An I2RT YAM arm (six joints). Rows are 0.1 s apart.
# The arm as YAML. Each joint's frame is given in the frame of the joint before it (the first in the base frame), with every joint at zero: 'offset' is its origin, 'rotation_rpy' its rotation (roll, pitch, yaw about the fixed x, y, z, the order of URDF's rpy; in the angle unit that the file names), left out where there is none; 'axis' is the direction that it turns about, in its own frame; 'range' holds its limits. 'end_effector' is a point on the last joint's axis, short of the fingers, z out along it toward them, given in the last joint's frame.
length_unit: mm
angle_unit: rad
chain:
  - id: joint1
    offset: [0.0, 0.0, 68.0]
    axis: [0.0, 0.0, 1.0]
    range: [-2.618, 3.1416]
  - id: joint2
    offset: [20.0, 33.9, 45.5]
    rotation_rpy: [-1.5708, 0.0, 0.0]
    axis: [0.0, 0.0, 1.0]
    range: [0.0, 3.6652]
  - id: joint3
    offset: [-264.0, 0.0, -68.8]
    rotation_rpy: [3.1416, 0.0, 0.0]
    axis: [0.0, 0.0, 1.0]
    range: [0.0, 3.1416]
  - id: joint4
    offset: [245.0, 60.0, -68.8]
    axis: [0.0, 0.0, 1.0]
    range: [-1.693, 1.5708]
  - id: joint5
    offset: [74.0, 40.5, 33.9]
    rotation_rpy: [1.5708, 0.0, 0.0]
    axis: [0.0, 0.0, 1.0]
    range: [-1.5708, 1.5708]
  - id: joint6
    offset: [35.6, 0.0, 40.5]
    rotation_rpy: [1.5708, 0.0, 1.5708]
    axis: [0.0, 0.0, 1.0]
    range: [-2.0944, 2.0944]
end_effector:
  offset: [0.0, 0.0, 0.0]
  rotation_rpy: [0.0, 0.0, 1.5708]
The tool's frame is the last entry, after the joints.
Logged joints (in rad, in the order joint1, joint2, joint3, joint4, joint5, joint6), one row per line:
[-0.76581, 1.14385, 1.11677, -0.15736, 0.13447, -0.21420]
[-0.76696, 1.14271, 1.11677, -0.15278, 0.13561, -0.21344]
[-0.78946, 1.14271, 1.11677, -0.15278, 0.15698, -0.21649]
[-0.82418, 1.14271, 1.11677, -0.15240, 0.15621, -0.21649]
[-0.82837, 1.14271, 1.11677, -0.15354, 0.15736, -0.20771]
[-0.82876, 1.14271, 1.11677, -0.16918, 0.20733, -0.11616]
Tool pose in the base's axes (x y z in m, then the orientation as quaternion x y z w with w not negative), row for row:
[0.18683, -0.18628, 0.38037, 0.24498, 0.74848, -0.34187, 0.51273]
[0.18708, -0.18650, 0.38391, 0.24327, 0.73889, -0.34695, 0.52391]
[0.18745, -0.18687, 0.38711, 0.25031, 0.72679, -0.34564, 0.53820]
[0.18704, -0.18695, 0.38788, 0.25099, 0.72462, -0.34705, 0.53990]
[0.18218, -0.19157, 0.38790, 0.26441, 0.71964, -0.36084, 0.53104]
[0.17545, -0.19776, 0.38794, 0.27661, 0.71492, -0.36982, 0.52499]
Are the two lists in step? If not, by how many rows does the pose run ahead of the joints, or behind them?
The pose runs 2 rows behind the joints: the pose in row i belongs to the joints in row i - 2.
